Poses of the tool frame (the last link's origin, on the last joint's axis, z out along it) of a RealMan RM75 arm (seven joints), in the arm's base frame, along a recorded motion.
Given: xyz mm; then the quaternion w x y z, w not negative.
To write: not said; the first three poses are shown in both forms.
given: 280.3, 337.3, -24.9, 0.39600, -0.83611, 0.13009, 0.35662
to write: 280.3, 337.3, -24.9, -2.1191, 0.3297, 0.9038
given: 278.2, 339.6, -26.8, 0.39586, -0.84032, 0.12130, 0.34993
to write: 278.2, 339.6, -26.8, -2.1299, 0.3075, 0.8869
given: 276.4, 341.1, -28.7, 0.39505, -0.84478, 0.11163, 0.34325
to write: 276.4, 341.1, -28.7, -2.1420, 0.2830, 0.8703
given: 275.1, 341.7, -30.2, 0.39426, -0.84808, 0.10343, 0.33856
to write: 275.1, 341.7, -30.2, -2.1512, 0.2624, 0.8588
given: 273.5, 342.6, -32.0, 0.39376, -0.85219, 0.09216, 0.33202
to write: 273.5, 342.6, -32.0, -2.1621, 0.2338, 0.8424
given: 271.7, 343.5, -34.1, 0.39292, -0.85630, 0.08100, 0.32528
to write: 271.7, 343.5, -34.1, -2.1734, 0.2056, 0.8256
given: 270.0, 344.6, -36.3, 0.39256, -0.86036, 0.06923, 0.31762
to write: 270.0, 344.6, -36.3, -2.1841, 0.1757, 0.8063
